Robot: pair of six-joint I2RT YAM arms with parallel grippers.
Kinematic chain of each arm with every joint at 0, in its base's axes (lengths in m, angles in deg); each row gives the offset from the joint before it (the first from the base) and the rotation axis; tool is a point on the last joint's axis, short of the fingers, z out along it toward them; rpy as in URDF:
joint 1: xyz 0 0 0.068 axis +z
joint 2: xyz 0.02 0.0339 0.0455 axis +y
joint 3: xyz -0.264 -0.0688 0 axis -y
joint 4: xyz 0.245 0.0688 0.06 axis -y
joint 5: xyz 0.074 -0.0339 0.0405 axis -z
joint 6: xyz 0.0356 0 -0.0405 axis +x
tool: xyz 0 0 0 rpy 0 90 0
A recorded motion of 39 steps. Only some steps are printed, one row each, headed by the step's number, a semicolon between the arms.
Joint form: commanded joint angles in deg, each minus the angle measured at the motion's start. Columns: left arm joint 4, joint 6, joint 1, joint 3, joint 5, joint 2; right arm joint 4, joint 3, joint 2, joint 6, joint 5, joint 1.
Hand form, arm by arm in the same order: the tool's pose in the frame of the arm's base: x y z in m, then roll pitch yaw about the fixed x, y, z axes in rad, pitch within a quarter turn. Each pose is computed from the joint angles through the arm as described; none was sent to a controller.
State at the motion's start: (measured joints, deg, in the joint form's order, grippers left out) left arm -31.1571 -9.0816 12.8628 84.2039 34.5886 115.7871; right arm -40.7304 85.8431 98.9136 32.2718 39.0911 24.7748
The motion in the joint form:
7: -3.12 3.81 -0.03 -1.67 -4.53 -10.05; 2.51 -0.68 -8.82 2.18 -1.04 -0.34
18: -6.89 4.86 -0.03 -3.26 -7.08 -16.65; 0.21 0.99 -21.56 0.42 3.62 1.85
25: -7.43 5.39 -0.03 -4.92 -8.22 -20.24; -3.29 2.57 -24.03 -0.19 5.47 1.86
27: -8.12 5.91 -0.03 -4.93 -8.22 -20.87; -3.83 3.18 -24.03 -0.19 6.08 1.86
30: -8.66 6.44 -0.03 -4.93 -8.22 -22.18; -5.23 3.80 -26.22 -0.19 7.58 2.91
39: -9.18 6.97 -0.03 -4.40 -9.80 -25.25; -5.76 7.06 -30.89 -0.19 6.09 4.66
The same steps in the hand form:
7: 0.3908 0.0707 0.2378 -2.5695 0.5196 -2.8259; 0.3224 0.1224 0.3464 3.0213 0.9974 2.6046
18: 0.3664 0.0666 0.2669 -2.6199 0.5538 -2.8408; 0.2609 0.1038 0.4190 2.7233 1.1433 2.3293
25: 0.3530 0.0642 0.2787 -2.6424 0.5837 -2.8484; 0.2444 0.0947 0.4336 2.7342 1.1661 2.3156
27: 0.3502 0.0636 0.2816 -2.6478 0.5868 -2.8581; 0.2433 0.0938 0.4362 2.7349 1.1716 2.3071
30: 0.3456 0.0625 0.2886 -2.6524 0.6046 -2.8674; 0.2285 0.0906 0.4466 2.6799 1.1900 2.2518
39: 0.3360 0.0612 0.3081 -2.6825 0.6636 -2.8751; 0.1956 0.0814 0.4793 2.3321 1.1850 1.9828

